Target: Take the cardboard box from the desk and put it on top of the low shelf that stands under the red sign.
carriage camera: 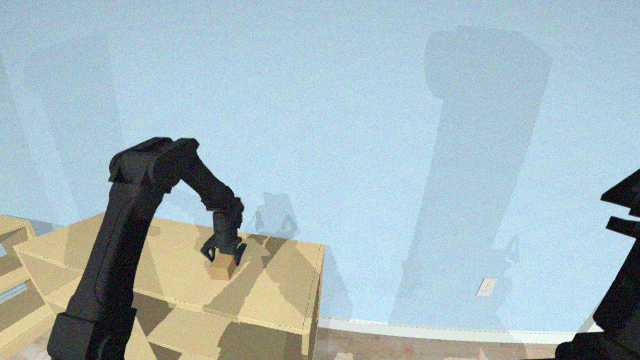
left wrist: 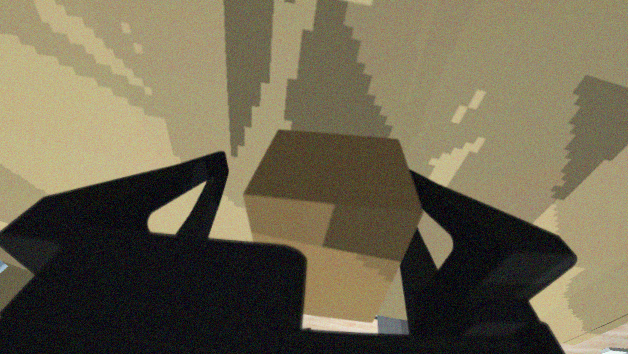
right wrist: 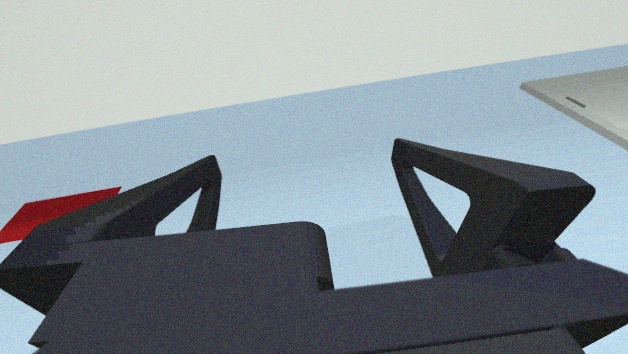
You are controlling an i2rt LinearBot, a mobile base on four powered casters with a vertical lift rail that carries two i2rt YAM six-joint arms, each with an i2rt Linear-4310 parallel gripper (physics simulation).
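Frame: origin at the left arm's base, x right, y back, z down, level; millimetres.
Where they show: left gripper, fingertip midpoint: [left wrist: 309, 167]; right gripper, fingertip midpoint: [right wrist: 306, 156].
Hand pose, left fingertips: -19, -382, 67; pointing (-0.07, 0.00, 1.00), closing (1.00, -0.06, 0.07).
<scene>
Things, the pixels of their top centre, and the offset from my left fingertips, as dx, dy, dz. Level surfaces: height alone.
- cardboard box, top centre: [left wrist: 324, 275] [carriage camera: 224, 258] +16, +24, -47
- low wooden shelf, surface height: dz +3
- red sign, top centre: [right wrist: 73, 194] -261, -254, -1238
- white outlet, top centre: [carriage camera: 490, 278] +1178, -189, +156
The cardboard box [carriage camera: 222, 266] [left wrist: 332, 167] is a small tan block that appears to rest upright on the top of the low wooden shelf [carriage camera: 182, 265] [left wrist: 75, 125]. My left gripper [carriage camera: 225, 260] [left wrist: 309, 167] points down over it and is open, with one finger on each side of the box. In the left wrist view a gap shows at the left finger, while the box overlaps the right finger. My right gripper [carriage camera: 605, 211] [right wrist: 306, 156] is open and empty, away from the shelf. Part of the red sign [right wrist: 55, 207] shows behind a finger in the right wrist view.
Another wooden shelf unit [carriage camera: 15, 283] stands at the left edge of the carriage view. The blue wall [carriage camera: 350, 125] rises behind the low shelf, with a white outlet [carriage camera: 486, 287] near its base. A grey panel [right wrist: 595, 102] juts in at the right of the right wrist view.
</scene>
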